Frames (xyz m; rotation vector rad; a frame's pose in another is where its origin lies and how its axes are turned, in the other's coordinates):
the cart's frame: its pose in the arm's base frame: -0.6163 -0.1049 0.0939 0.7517 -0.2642 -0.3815
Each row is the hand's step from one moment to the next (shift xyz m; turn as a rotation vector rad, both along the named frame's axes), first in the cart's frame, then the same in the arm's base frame.
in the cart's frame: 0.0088 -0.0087 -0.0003 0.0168 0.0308 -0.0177
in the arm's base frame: 0.0059 -0.0094 -0.0055 0.0290 0.0242 0.0109
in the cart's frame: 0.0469 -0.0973 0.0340 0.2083 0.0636 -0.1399
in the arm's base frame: 0.0063 -0.1057 -0.0402 0.2537 0.0389 -0.0333
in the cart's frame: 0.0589 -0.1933 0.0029 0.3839 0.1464 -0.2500
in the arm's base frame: 0.0054 -0.1559 -0.1285 0.4718 0.0865 -0.0353
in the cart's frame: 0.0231 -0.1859 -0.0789 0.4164 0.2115 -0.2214
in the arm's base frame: 0.0048 -0.0857 -0.1842 0.5062 0.0986 0.0338
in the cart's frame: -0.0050 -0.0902 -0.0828 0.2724 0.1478 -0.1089
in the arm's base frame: 0.0040 -0.0075 -0.1222 0.3203 0.0488 0.0540
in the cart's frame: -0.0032 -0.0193 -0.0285 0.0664 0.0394 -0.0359
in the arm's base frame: 0.0029 0.0059 -0.0339 0.0823 0.0199 0.0090
